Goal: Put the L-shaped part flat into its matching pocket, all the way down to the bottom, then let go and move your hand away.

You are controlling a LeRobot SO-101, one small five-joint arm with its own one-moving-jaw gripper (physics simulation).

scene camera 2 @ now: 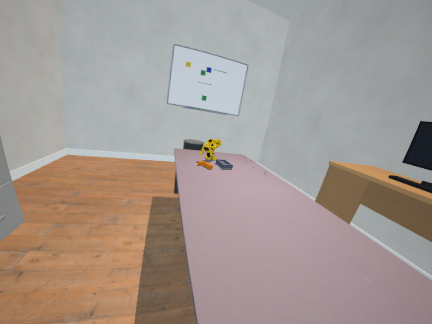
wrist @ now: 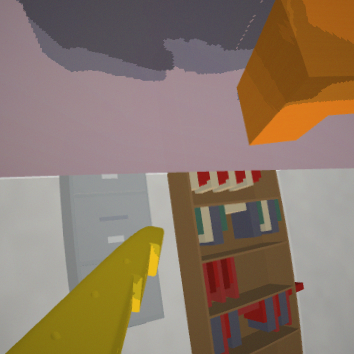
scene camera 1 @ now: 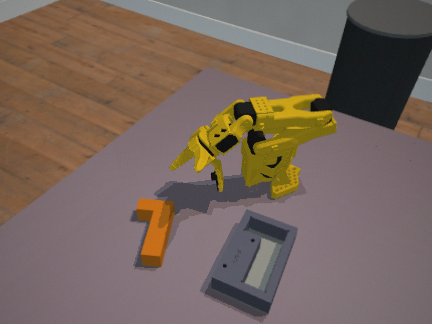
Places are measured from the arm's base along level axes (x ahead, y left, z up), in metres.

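Where they show: hand at its tool point: (scene camera 2: 200,154) (wrist: 160,245) (scene camera 1: 172,168); arm's base at its link origin: (scene camera 2: 211,159) (scene camera 1: 266,184).
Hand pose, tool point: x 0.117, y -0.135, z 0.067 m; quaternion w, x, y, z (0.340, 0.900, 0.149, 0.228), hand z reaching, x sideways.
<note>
Things, the pixels of their top centre, and the offset from my tool point. Level surfaces: height alone.
- orange L-shaped part at its top centre: (scene camera 1: 149,225) (scene camera 2: 205,163) 0.098 m ahead, 0.025 m left, 0.037 m down
- grey tray with the pocket, top centre: (scene camera 1: 257,250) (scene camera 2: 224,161) 0.049 m ahead, 0.198 m left, 0.030 m down
- mauve table at its surface level: 0.067 m down
The orange L-shaped part (scene camera 1: 157,238) (scene camera 2: 205,165) lies flat on the table, left of the tray in scene camera 1. Part of the L-shaped part (wrist: 285,70) shows at the upper right of the wrist view. The grey tray with the pocket (scene camera 1: 234,292) (scene camera 2: 224,168) lies on the table; its pocket shows a pale floor and is empty. My gripper (scene camera 1: 196,179) is wide open and empty, above the table behind the L-shaped part, not touching it. One notched jaw shows in the wrist view; the moving jaw is out of that picture.
The yellow arm's base (scene camera 1: 286,186) stands on the mauve table (scene camera 1: 90,240) (scene camera 2: 260,240), behind the tray. A dark round bin (scene camera 1: 380,70) (scene camera 2: 193,145) stands beyond the table. A filing cabinet (wrist: 110,205) and a bookcase (wrist: 181,250) show past the table edge in the wrist view.
</note>
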